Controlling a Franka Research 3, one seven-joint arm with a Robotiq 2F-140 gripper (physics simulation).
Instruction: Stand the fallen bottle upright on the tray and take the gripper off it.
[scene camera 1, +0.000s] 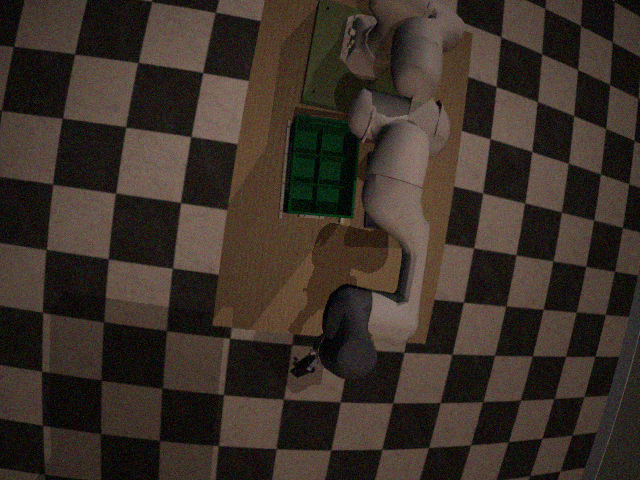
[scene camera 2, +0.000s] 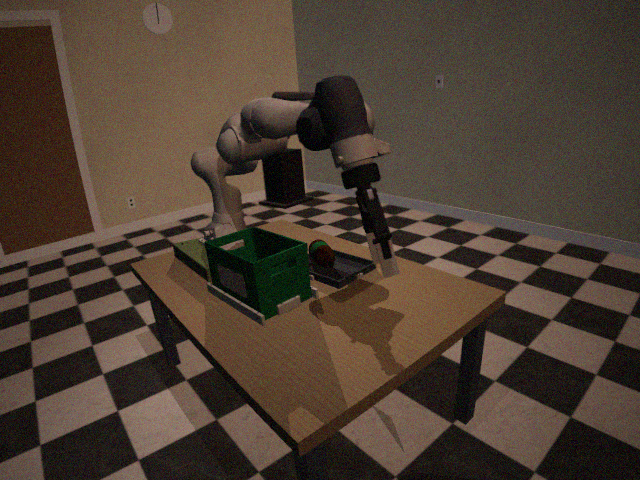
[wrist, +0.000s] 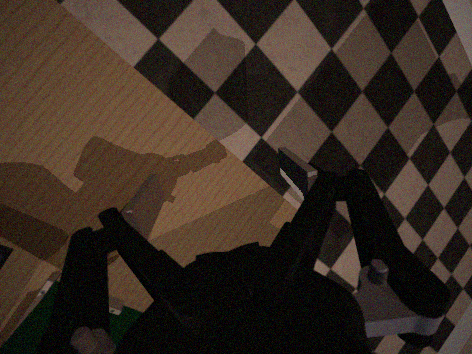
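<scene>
The bottle (scene camera 2: 324, 255), a rounded reddish-brown shape with a green band, lies on the dark tray (scene camera 2: 356, 275) behind the crate in scene camera 2. Its far end and exact direction are hard to make out. A corner of the tray (scene camera 1: 369, 222) shows beside the arm in scene camera 1, where the bottle is hidden under the arm. My gripper (scene camera 1: 303, 364) (scene camera 2: 385, 259) (wrist: 220, 173) is open and empty, tilted downward. It hangs in the air above the table's end part, away from the tray and bottle. The bottle does not show in the wrist view.
A green crate (scene camera 1: 355, 193) (scene camera 2: 284, 279) (wrist: 30, 320) with inner compartments stands beside the tray, with low pale strips along its base. A flat green board (scene camera 1: 324, 77) (scene camera 2: 190, 254) lies near the arm's base. The wooden table (scene camera 1: 248, 268) (scene camera 2: 289, 356) (wrist: 60, 100) has a checkered floor around it.
</scene>
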